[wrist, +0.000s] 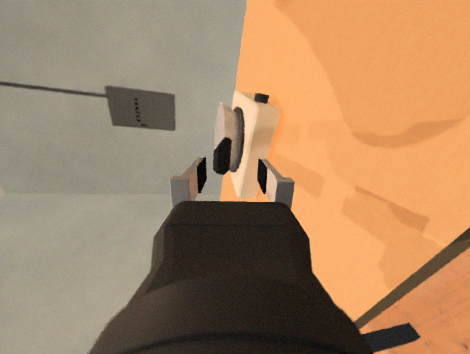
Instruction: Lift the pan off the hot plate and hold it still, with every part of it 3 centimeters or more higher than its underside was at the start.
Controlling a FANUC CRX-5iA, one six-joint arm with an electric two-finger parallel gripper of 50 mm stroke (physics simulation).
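Frame: origin at the arm's base, x ahead, y left, z up, level; millimetres.
Seen in the pictures: gripper, fingertip midpoint: [232,169].
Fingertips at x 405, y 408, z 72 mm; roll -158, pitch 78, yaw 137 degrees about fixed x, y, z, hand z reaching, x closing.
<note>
A point is followed by its place in that frame.
The pan [227,121] {x 472, y 157, z 35 mm}, with a pale grey body and a thick black handle [221,157] {x 422, y 367, z 77 mm}, is at the upper middle of the wrist view, seen nearly edge-on. It rests against the dark round heating disc of the hot plate [261,130] {x 458, y 213, z -30 mm}, a cream-white box with a black knob [261,98] {x 410, y 159, z -30 mm}. The pan's handle points toward my gripper, and its end shows a little beyond the fingertips, left of midway between them. My gripper [232,169] {x 405, y 408, z 72 mm} is open, with nothing between its fingers. The far rim of the pan is partly hidden by its handle.
The hot plate stands on an orange table top [310,65] {x 328, y 231, z -70 mm} near its left edge, with shadows to the right. A grey panel [155,108] with dark marks and a thin cable is at the upper left against a grey surface. A dark table edge [415,280] {x 438, y 513, z -87 mm} crosses the lower right.
</note>
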